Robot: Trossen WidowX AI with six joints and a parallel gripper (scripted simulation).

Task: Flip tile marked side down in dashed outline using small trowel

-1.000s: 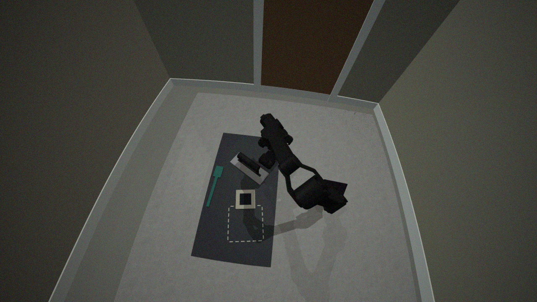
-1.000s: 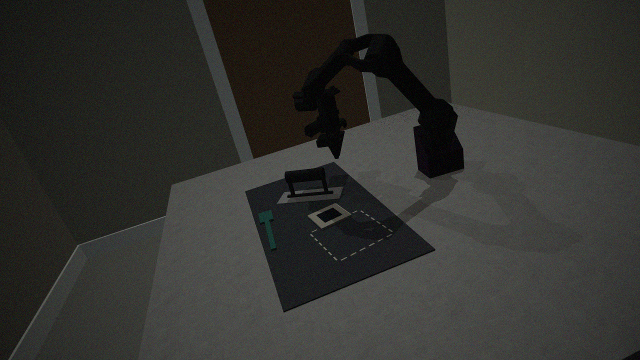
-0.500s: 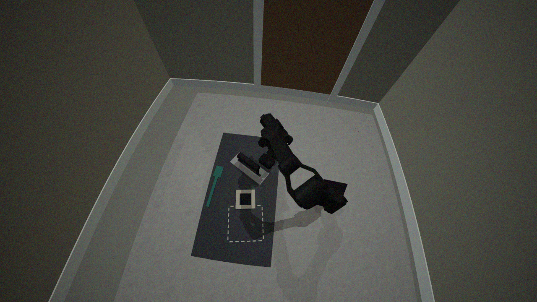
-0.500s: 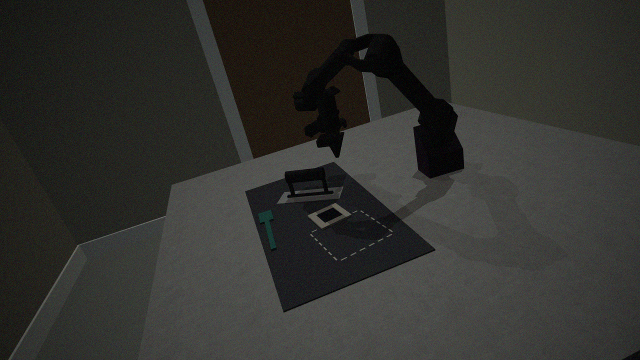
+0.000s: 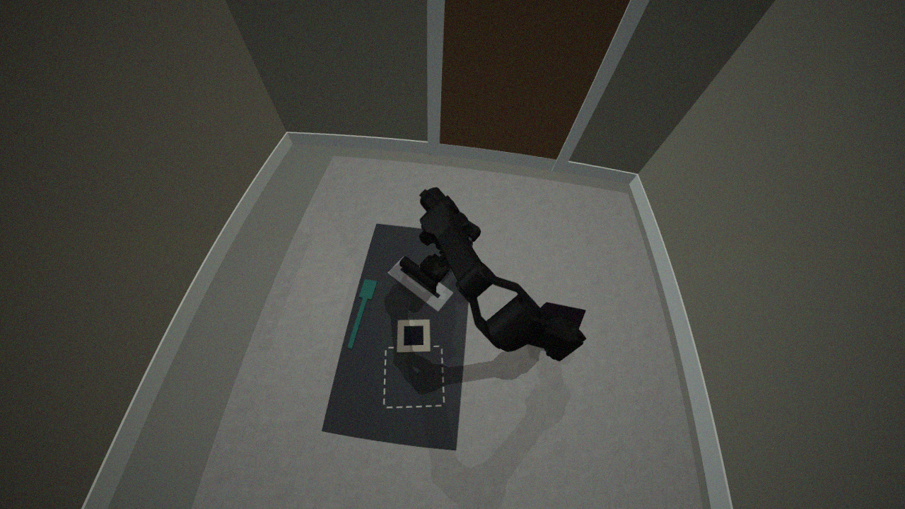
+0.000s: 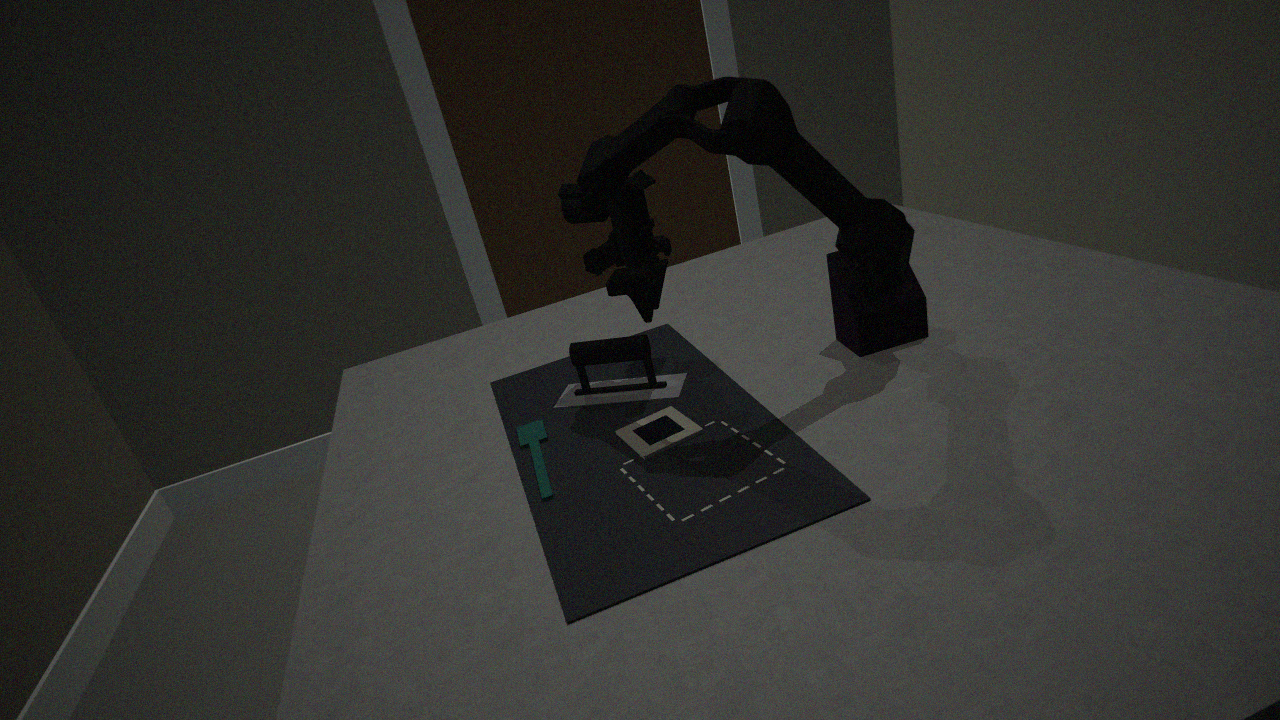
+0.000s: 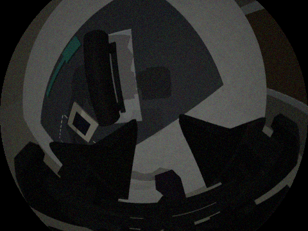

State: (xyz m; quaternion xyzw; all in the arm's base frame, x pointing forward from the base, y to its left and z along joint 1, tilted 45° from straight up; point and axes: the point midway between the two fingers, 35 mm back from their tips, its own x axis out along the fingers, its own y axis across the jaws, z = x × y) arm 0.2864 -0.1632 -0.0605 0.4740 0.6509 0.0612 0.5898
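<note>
Now: gripper tip 110 mm short of the dark mat, 140 mm to the right of it and 110 mm above it. From my gripper tip the other things lie so: green trowel (240 mm ahead, 120 mm to the left, 90 mm below); then tile (80 mm ahead, 190 mm to the left, 90 mm below).
</note>
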